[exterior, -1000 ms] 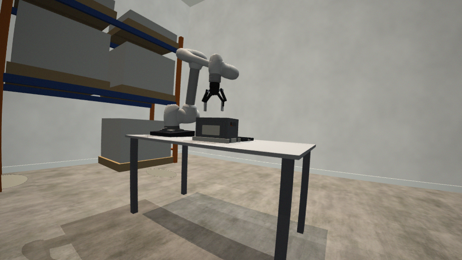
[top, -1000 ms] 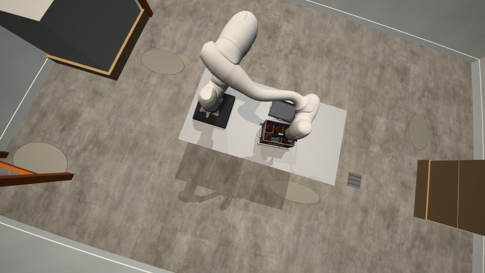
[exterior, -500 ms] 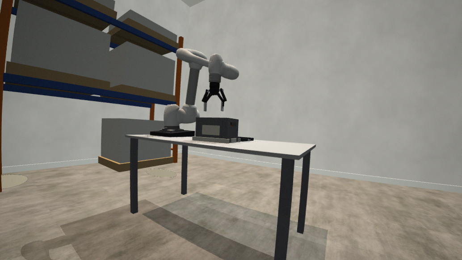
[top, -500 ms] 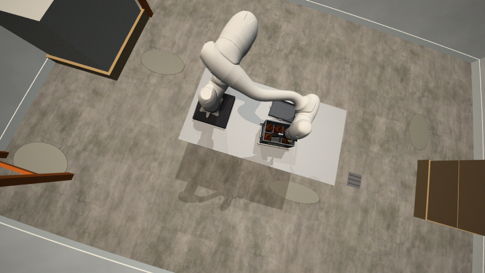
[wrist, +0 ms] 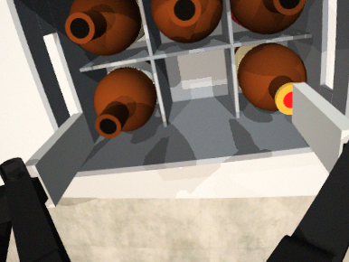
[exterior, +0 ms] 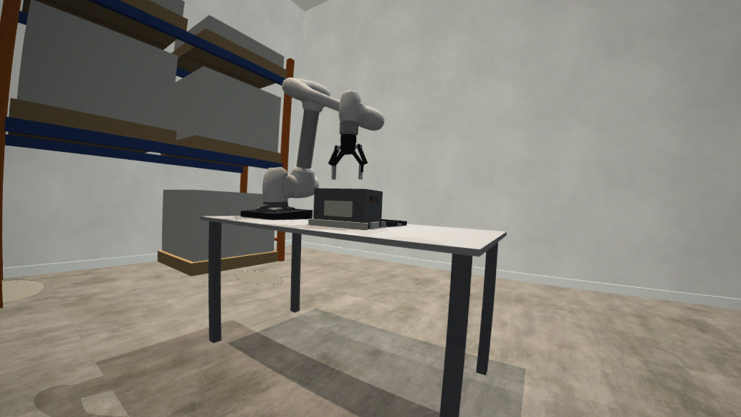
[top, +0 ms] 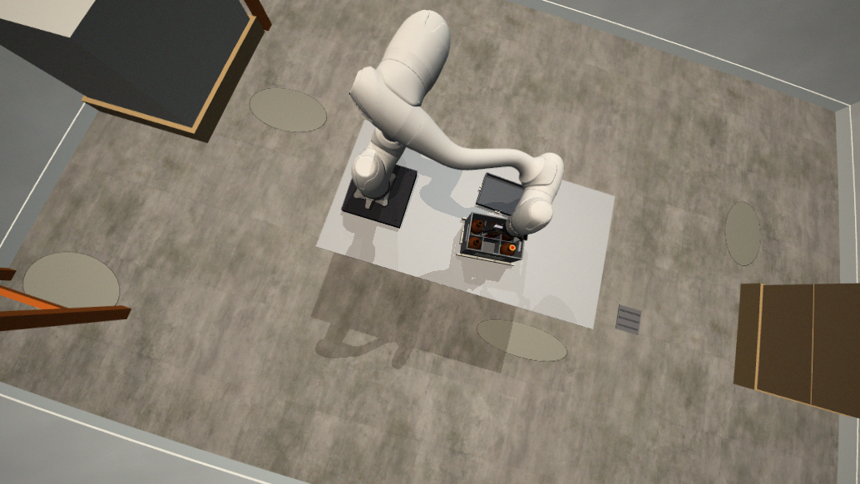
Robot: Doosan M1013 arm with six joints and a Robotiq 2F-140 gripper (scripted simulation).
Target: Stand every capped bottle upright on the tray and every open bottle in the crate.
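Now: the capped bottle 15 cm below my hand, 9 cm ahead of it and 2 cm to the right of it. Round my hand: open bottle (15 cm below, 8 cm ahead, 7 cm to the left); dark grey crate (15 cm below, 2 cm to the left); flat tray (29 cm to the left, 22 cm below, 2 cm ahead).
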